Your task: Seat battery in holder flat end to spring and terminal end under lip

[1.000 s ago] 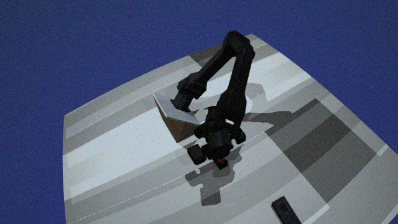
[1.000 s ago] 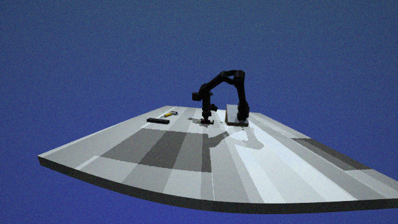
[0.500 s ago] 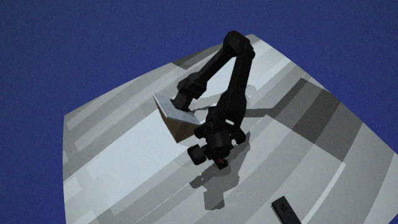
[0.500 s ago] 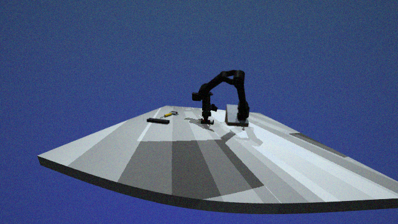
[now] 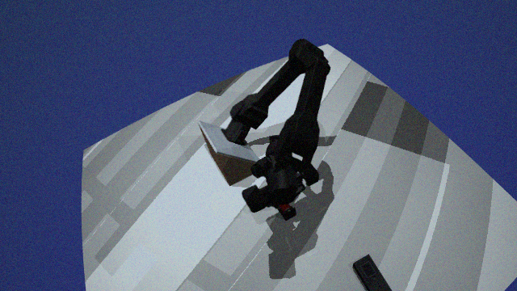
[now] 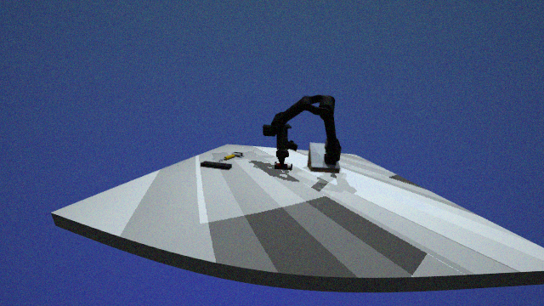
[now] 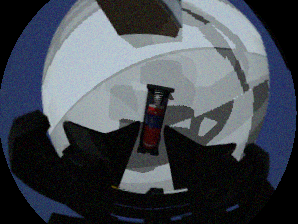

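Now: gripper tip right at the battery. Round my gripper tip: flat black box 35 cm ahead, 7 cm to the left.
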